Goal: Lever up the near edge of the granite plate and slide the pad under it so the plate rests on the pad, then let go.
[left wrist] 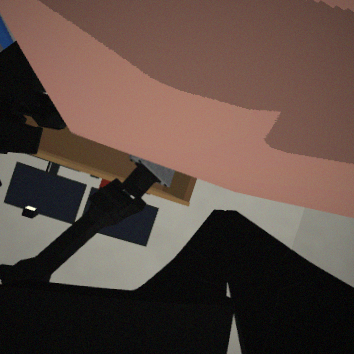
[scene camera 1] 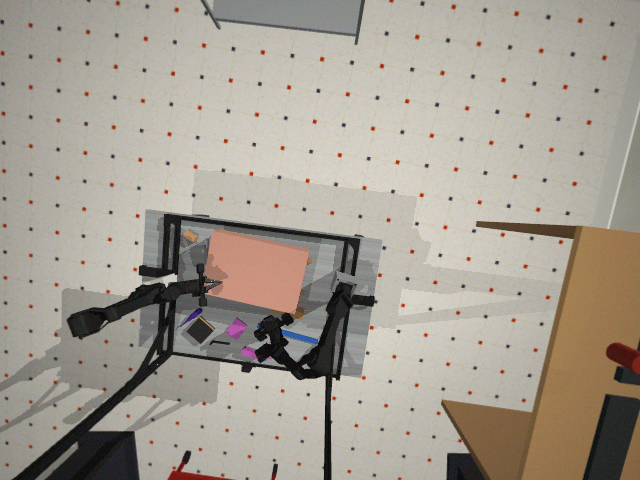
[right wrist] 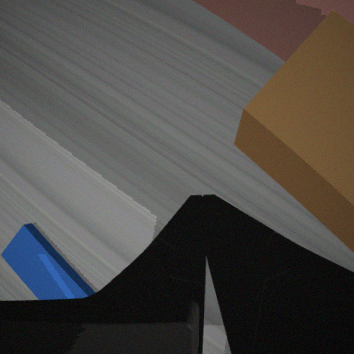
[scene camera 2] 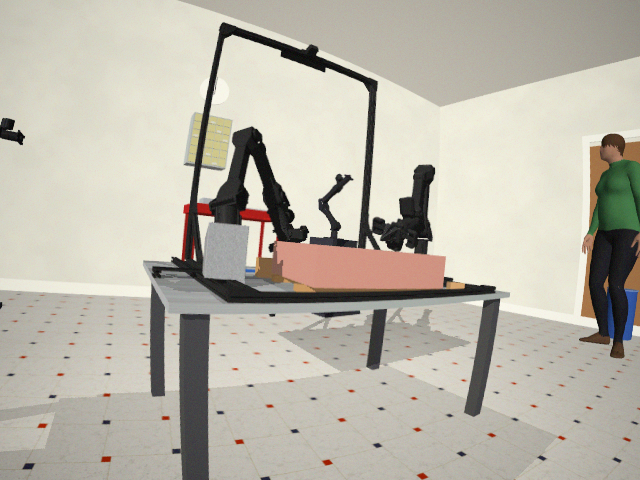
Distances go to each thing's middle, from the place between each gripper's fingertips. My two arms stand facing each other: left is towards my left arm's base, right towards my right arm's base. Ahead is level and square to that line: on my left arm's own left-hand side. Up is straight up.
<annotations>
The granite plate (scene camera 2: 319,266) is 3 cm ahead of my left hand, 14 cm to the right of it and 9 cm below it. Also, from my left hand: blue bar (right wrist: 44,271) (34 cm behind, 28 cm to the right, 15 cm below).
My right hand is 13 cm past the blue bar, 9 cm to the left of it and 3 cm above it. The rest, counted from my right hand: granite plate: 24 cm ahead, 5 cm to the left, 3 cm above.
</annotations>
